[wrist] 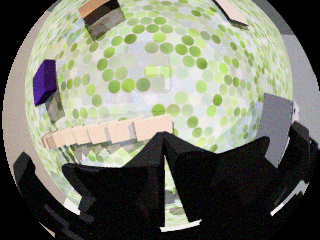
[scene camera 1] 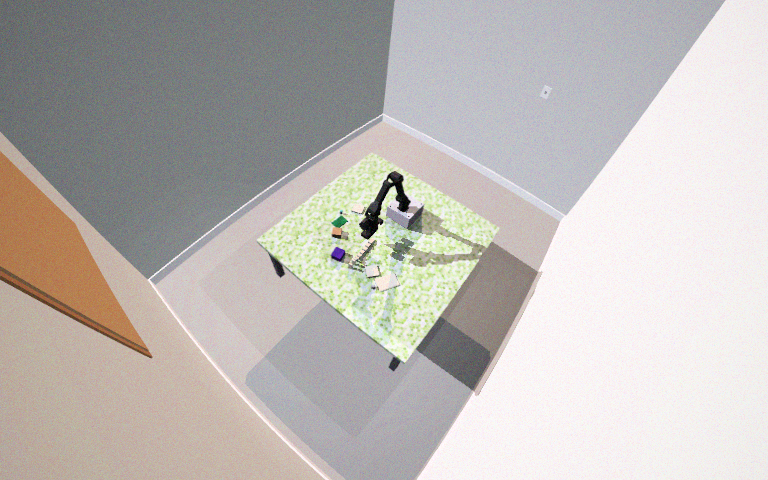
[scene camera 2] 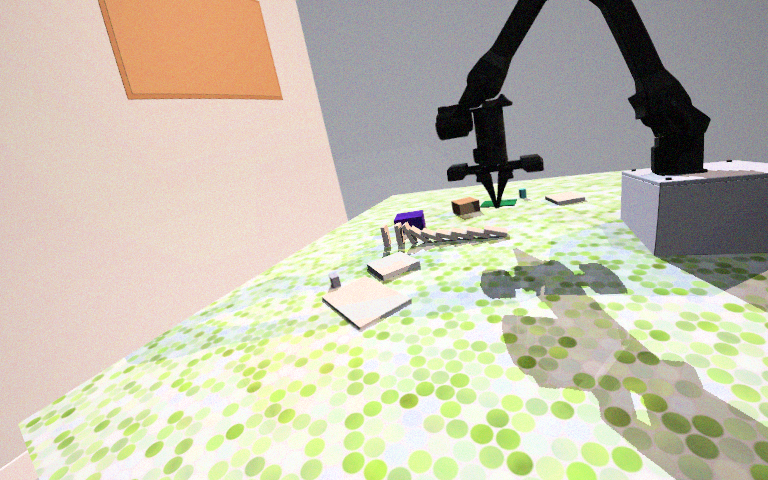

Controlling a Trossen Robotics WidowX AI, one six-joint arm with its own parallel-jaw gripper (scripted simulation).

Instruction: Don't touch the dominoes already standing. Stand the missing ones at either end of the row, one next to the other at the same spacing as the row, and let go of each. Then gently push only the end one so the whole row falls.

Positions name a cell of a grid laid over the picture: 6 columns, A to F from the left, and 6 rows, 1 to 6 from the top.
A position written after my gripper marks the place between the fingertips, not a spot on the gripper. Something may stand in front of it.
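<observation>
My gripper (scene camera 2: D3) is shut, and it holds nothing. The wrist view has my gripper too (wrist: D4), and there I also see a purple block (wrist: A3).
</observation>
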